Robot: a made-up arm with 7 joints. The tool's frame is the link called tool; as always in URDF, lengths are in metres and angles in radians. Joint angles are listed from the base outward.
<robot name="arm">
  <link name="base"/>
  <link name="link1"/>
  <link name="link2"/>
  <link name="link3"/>
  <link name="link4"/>
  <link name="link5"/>
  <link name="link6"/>
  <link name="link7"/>
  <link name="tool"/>
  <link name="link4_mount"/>
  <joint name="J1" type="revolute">
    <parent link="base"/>
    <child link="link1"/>
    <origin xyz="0 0 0.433" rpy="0 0 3.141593"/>
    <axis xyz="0 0 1"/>
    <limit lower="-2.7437" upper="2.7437"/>
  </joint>
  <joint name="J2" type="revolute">
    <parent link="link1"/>
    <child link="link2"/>
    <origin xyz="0 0 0" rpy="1.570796 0 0"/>
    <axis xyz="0 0 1"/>
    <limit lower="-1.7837" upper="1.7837"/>
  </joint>
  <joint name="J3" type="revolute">
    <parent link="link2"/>
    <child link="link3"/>
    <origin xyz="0 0.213 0" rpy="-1.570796 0 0"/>
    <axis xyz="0 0 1"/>
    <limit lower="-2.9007" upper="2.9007"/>
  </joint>
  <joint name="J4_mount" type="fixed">
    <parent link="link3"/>
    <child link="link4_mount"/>
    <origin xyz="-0.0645 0 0"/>
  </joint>
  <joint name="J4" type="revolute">
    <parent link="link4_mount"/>
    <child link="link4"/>
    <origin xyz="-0.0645 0 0" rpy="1.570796 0 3.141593"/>
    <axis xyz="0 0 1"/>
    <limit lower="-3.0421" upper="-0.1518"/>
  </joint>
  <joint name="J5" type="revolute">
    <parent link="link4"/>
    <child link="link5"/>
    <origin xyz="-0.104 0.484 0" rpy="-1.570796 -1.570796 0"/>
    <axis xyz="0 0 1"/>
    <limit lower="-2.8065" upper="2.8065"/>
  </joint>
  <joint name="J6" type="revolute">
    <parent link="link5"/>
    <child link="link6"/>
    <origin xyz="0 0 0" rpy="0 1.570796 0"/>
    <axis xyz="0 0 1"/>
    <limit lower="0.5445" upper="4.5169"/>
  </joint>
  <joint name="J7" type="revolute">
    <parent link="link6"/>
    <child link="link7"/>
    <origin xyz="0 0.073 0" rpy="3.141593 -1.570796 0"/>
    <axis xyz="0 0 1"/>
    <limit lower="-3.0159" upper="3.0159"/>
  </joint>
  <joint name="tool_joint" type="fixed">
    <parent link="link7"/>
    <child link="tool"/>
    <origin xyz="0 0 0" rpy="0 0 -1.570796"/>
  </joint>
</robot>
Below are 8 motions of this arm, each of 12 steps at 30 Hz.
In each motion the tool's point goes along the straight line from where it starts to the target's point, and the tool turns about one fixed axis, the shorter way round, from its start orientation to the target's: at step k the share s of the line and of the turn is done. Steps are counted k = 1, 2, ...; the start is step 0. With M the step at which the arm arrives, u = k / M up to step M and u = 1 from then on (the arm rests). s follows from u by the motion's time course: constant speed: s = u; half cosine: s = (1 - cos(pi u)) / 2; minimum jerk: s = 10 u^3 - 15 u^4 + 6 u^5.
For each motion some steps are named. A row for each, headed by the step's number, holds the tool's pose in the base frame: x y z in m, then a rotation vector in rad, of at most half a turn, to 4 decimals.
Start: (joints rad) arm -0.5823 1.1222 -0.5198 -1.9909 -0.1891 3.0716 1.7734
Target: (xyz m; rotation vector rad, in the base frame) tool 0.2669 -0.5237 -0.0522 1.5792 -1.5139 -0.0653
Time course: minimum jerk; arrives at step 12
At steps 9, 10, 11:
9: 0.2565 -0.5192 -0.0472 1.5346 -1.6245 -0.0340
10: 0.2633 -0.5222 -0.0505 1.5644 -1.5520 -0.0546
11: 0.2664 -0.5235 -0.0520 1.5771 -1.5194 -0.0638

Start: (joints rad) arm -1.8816 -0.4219 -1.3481 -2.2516 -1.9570 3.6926 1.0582
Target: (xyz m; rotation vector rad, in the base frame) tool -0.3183 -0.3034 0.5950 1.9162 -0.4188 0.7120
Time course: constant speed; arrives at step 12
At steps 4, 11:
4: -0.4562 -0.1002 0.5310 1.3011 -1.3835 0.5448
11: -0.3355 -0.2780 0.5870 1.8550 -0.5505 0.6973

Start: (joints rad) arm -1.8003 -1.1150 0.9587 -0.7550 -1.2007 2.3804 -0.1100
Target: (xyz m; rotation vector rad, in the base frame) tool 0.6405 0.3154 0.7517 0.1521 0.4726 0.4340
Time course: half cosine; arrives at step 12
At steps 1, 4, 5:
1: 0.4746 0.4337 0.9055 0.1660 0.1297 0.5543
4: 0.5139 0.4057 0.8691 0.1630 0.2114 0.5269
5: 0.5343 0.3911 0.8502 0.1614 0.2535 0.5124

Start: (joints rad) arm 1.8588 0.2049 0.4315 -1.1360 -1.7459 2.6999 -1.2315
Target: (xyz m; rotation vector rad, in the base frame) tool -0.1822 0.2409 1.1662 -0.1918 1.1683 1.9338
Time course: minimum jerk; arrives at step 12
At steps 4, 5, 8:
4: -0.3883 0.4195 0.9074 -0.8547 1.1851 1.8440
5: -0.3526 0.3886 0.9522 -0.7406 1.1871 1.8677
8: -0.2369 0.2884 1.0975 -0.3683 1.1793 1.9210

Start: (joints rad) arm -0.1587 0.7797 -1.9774 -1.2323 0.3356 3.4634 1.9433
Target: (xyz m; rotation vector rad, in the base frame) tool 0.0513 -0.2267 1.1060 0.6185 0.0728 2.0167
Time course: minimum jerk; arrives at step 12
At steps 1, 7, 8, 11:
1: 0.1367 -0.4836 0.9635 0.1652 -1.0934 2.6936
7: 0.0811 -0.3162 1.0564 0.4937 -0.2992 2.3016
8: 0.0693 -0.2809 1.0759 0.5468 -0.1481 2.1944
11: 0.0517 -0.2280 1.1053 0.6169 0.0676 2.0212

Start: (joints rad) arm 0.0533 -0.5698 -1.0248 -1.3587 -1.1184 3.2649 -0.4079
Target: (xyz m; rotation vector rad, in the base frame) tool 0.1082 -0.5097 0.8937 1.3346 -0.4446 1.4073
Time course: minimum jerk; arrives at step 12
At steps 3, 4, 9, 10, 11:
3: 0.0805 -0.4520 0.9858 1.0755 -0.0695 0.9968
4: 0.0838 -0.4589 0.9749 1.1080 -0.1118 1.0460
9: 0.1050 -0.5030 0.9043 1.3065 -0.3990 1.3605
10: 0.1071 -0.5074 0.8973 1.3250 -0.4289 1.3913
11: 0.1080 -0.5094 0.8942 1.3332 -0.4423 1.4050

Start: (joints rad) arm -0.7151 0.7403 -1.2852 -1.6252 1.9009 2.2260 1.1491
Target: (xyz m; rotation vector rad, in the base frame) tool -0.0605 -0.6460 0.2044 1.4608 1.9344 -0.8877
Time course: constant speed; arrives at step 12
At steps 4, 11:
4: -0.1601 -0.6761 0.4238 0.9771 2.0329 -0.9670
11: -0.0729 -0.6498 0.2318 1.4009 1.9505 -0.8995

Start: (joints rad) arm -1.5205 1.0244 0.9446 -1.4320 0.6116 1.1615 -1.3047
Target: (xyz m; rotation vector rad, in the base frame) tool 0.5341 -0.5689 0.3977 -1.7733 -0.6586 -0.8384
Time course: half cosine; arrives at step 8
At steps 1, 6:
1: 0.5709 -0.4852 0.3074 -1.3992 -0.6235 -0.7244
6: 0.5397 -0.5562 0.3840 -1.7161 -0.6541 -0.8215

